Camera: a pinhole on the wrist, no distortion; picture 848 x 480 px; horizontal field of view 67.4 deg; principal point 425.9 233.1 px. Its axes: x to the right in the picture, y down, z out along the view. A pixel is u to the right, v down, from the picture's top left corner.
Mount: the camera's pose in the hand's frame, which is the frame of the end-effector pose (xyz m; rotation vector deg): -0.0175 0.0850 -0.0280 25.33 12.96 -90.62
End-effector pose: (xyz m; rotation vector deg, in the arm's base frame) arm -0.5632 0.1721 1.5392 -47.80 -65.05 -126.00
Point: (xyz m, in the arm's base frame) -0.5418 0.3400 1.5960
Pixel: 513.8 368.7
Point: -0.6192 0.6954 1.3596
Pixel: 757.4 139.6
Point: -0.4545 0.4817 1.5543
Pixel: 447.7 158.0
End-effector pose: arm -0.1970 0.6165 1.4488 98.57 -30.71 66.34
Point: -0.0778 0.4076 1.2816
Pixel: 485.8 121.4
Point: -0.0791 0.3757 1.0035
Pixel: outside the picture
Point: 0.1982 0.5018 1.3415
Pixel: 746.5 453.1
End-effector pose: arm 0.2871 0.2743 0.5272 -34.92 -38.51 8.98
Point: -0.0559 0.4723 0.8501
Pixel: 302.9 308.4
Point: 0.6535 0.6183 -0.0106
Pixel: behind the camera
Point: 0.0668 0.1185 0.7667
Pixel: 820.4 196.2
